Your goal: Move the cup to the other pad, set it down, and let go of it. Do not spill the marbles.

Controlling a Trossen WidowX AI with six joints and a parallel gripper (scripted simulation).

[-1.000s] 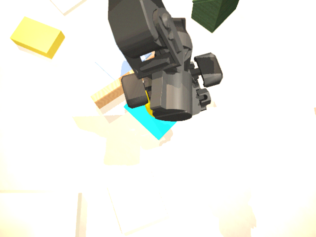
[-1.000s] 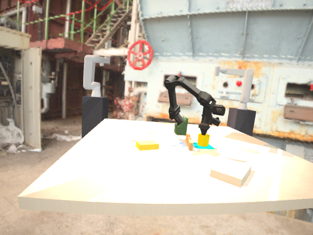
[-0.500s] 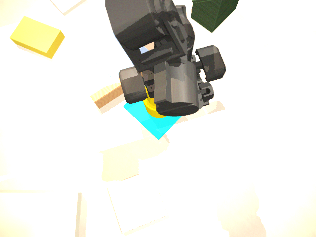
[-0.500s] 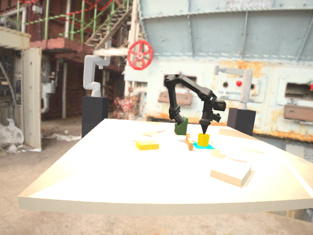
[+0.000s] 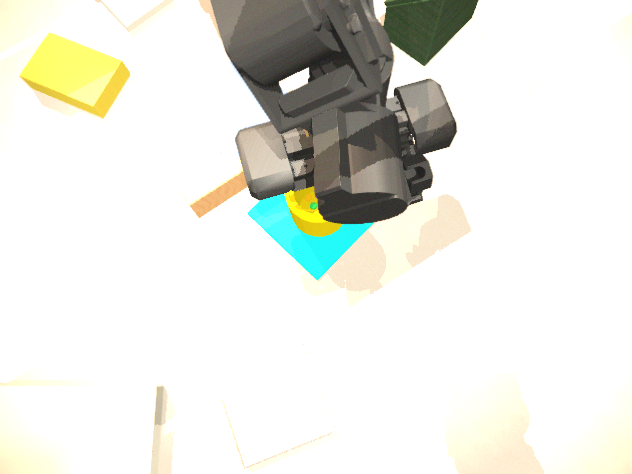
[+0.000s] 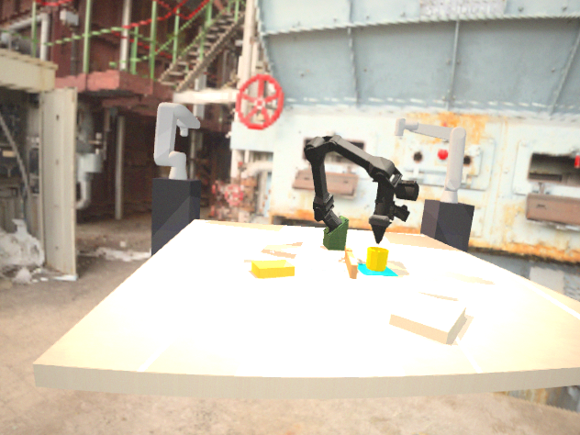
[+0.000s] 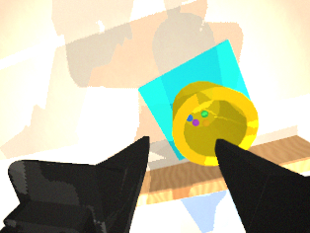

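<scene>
The yellow cup is 5 cm below my gripper tip, 2 cm ahead of it and 1 cm to the right of it. The rest, counted from my gripper tip: pale blue pad (18 cm to the right, 10 cm below, 2 cm ahead); wooden bar (10 cm to the right, 8 cm below, 2 cm ahead); cyan pad (10 cm below, 3 cm ahead, 1 cm to the right).
</scene>
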